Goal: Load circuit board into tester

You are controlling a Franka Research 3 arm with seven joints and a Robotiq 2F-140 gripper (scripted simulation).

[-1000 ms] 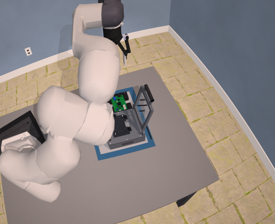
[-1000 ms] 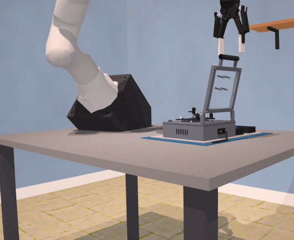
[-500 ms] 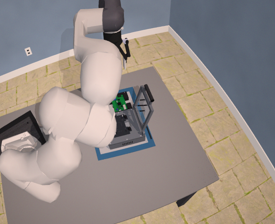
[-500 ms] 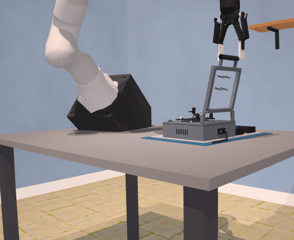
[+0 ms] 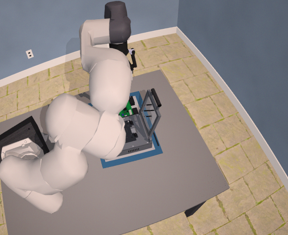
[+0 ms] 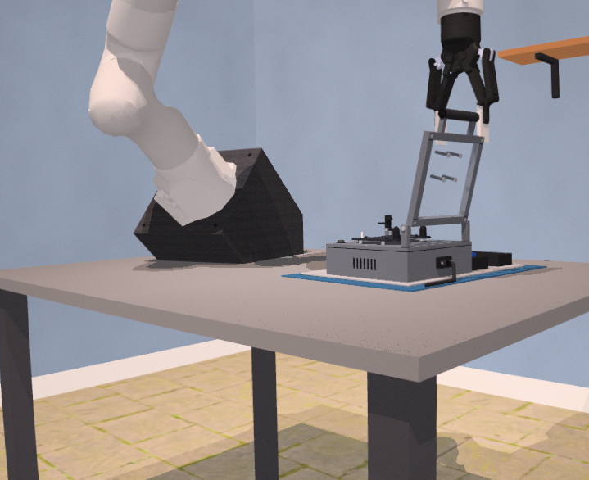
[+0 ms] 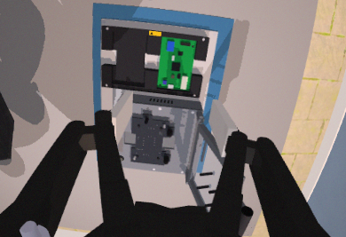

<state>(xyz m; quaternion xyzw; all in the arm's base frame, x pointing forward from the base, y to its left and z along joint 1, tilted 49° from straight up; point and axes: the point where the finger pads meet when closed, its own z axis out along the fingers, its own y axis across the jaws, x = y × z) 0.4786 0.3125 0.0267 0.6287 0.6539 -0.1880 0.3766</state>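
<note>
Now: the green circuit board 240 mm below my hand. Also, from my hand: black nest (40 mm behind, 160 mm to the right, 190 mm below); then tester lid (70 mm ahead, 170 mm to the right, 80 mm below).
</note>
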